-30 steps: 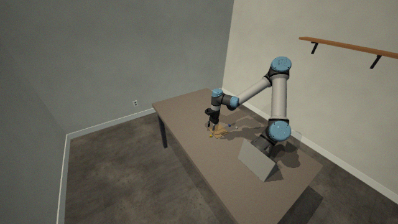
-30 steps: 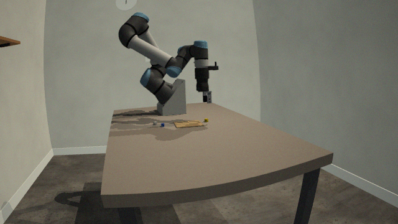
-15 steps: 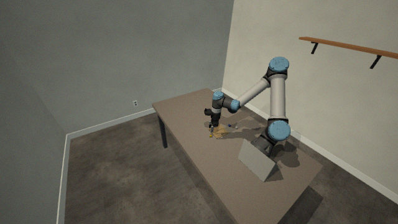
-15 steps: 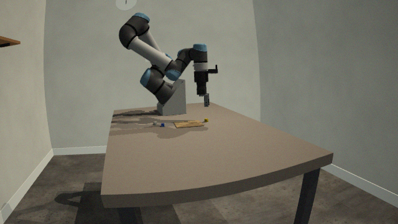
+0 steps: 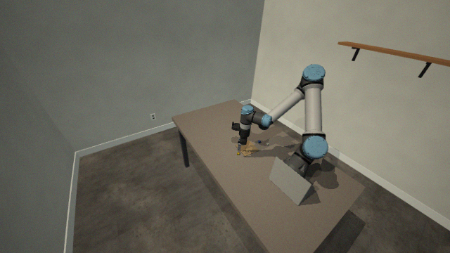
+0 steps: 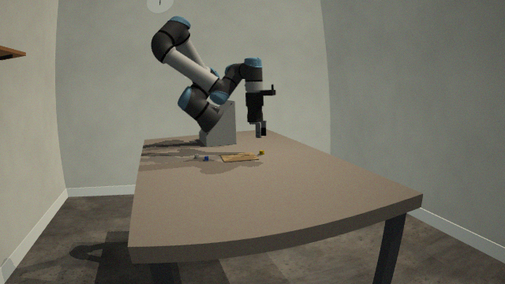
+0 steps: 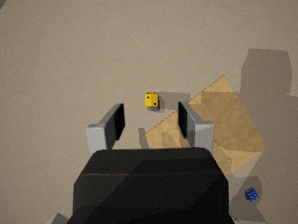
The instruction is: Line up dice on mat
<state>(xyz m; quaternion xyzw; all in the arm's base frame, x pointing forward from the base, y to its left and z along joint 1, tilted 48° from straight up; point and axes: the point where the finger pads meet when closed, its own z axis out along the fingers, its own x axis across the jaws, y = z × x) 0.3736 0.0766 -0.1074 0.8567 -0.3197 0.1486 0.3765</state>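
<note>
Right now the yellow die is 90 mm below my hand. The rest, counted from my hand: tan mat: 110 mm to the right, 90 mm below, 20 mm ahead; then white die: 280 mm to the right, 90 mm below, 50 mm behind; then blue die: 240 mm to the right, 90 mm below, 10 mm ahead.
</note>
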